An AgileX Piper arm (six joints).
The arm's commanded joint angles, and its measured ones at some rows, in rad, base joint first. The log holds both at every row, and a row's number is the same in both.
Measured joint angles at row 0:
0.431 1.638 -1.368 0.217 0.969 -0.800
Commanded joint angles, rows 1 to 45:
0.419 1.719 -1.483 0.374 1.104 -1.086
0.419 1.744 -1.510 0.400 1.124 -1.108
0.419 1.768 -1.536 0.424 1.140 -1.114
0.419 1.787 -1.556 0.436 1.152 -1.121
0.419 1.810 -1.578 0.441 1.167 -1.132
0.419 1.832 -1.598 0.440 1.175 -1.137
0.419 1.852 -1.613 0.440 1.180 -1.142
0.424 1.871 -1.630 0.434 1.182 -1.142
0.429 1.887 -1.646 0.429 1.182 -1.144
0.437 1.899 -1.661 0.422 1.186 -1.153
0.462 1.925 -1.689 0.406 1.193 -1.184
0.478 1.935 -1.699 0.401 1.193 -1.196
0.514 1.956 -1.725 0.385 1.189 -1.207
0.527 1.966 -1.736 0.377 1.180 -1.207
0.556 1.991 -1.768 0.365 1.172 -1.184
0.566 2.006 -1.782 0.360 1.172 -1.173
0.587 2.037 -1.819 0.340 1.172 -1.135
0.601 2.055 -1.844 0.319 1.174 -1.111
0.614 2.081 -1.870 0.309 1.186 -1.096
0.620 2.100 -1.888 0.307 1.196 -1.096
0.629 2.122 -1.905 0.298 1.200 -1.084
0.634 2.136 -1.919 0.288 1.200 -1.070
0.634 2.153 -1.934 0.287 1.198 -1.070
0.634 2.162 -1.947 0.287 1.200 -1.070
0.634 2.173 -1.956 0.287 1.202 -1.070
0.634 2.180 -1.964 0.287 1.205 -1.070
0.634 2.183 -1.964 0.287 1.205 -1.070
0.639 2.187 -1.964 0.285 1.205 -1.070
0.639 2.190 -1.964 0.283 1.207 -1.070
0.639 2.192 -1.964 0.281 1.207 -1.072
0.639 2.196 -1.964 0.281 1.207 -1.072
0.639 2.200 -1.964 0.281 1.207 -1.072
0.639 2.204 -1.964 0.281 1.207 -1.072
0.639 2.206 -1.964 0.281 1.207 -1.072
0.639 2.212 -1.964 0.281 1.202 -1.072
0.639 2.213 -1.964 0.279 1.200 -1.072
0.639 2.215 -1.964 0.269 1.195 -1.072
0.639 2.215 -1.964 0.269 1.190 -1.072
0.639 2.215 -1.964 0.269 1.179 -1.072
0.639 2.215 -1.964 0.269 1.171 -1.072
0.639 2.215 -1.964 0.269 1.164 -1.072
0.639 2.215 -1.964 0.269 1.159 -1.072
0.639 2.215 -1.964 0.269 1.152 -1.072
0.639 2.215 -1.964 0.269 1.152 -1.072
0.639 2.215 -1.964 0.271 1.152 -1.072
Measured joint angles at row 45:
0.638 2.218 -1.954 0.265 1.170 -1.077
